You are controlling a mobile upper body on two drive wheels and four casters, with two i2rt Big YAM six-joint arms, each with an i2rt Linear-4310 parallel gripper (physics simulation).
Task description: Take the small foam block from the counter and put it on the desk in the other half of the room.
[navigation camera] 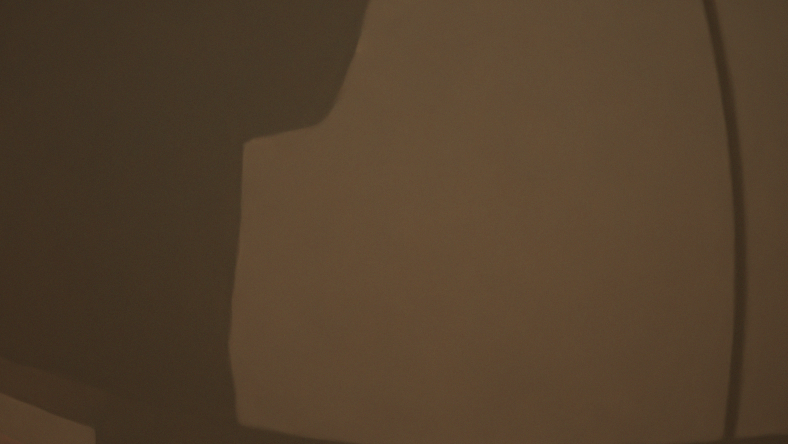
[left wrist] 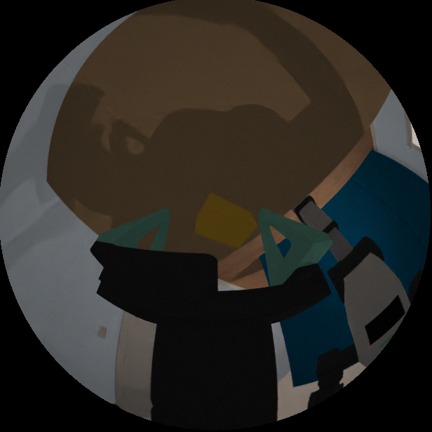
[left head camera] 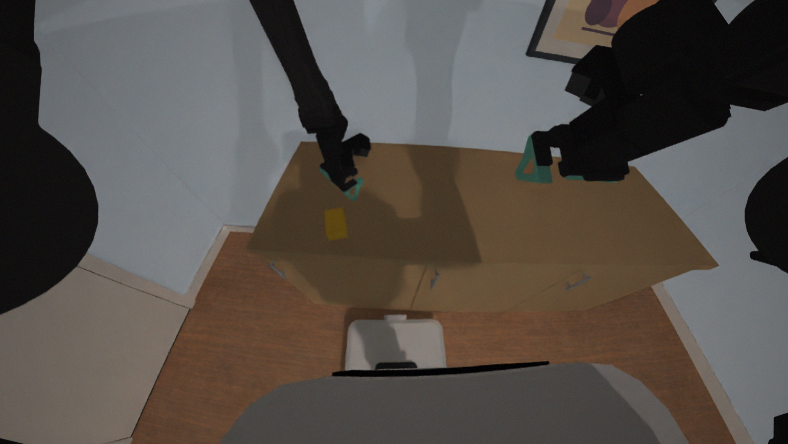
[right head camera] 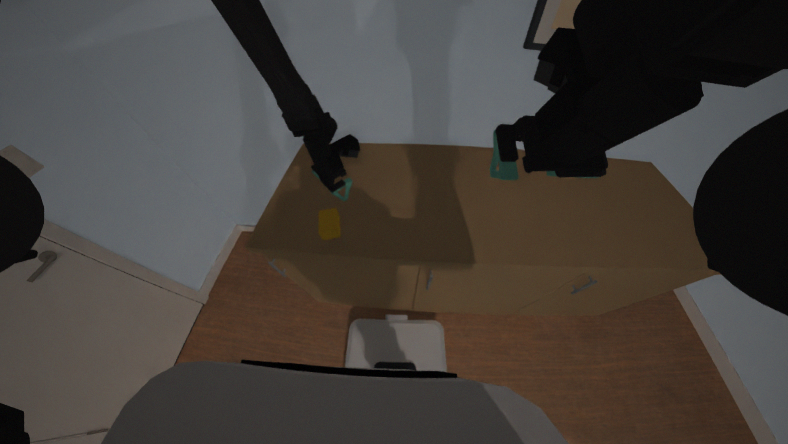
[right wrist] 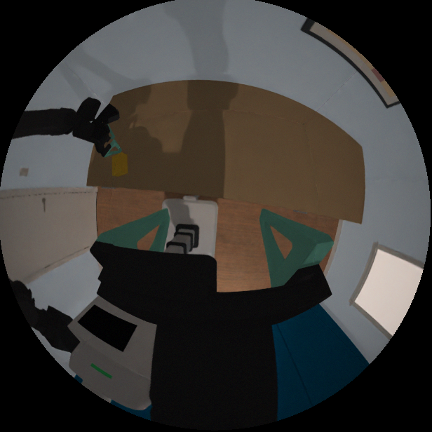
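The small yellow foam block lies on the brown counter, near its left end and front edge. My left gripper is open and empty, above the counter just behind the block. In the left wrist view the block shows beyond the gap between the green fingertips, nearer the right one. My right gripper is open and empty, at the right, well away from the block. The desk cannot be made out.
The white robot base stands close in front of the counter. A wall rises behind the counter, with a framed picture at the right. A pale door is at the left. A blue surface lies behind me.
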